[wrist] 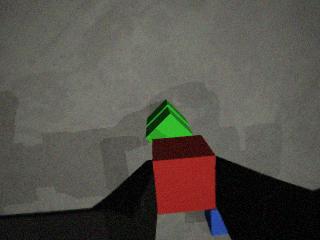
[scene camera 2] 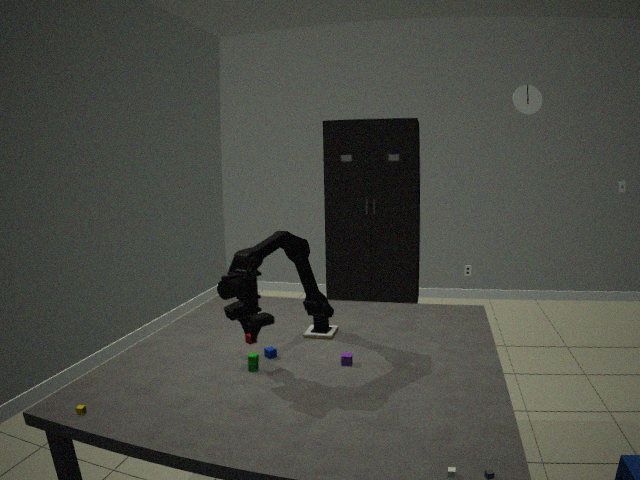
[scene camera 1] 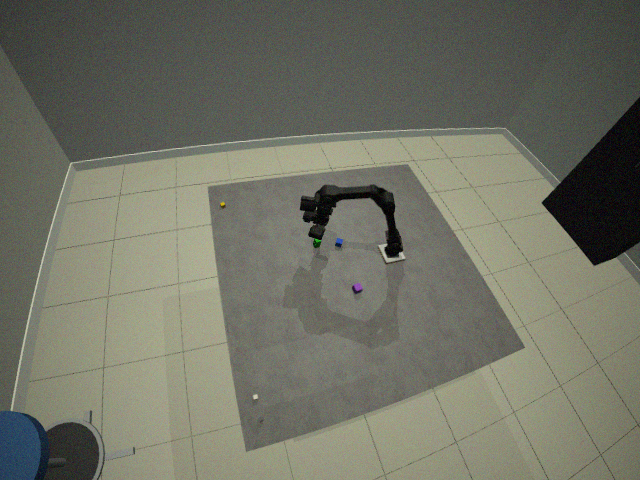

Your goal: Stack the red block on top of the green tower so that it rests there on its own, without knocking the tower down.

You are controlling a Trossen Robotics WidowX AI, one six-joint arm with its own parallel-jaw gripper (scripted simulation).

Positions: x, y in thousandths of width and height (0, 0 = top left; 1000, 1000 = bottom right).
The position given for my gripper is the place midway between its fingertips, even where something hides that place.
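Note:
The red block (wrist: 577, 698) is held in my gripper (scene camera 2: 393, 709). Scene camera 1 does not show the block, which is hidden there by my gripper. In the wrist view I can see my gripper (wrist: 561, 690) as well.

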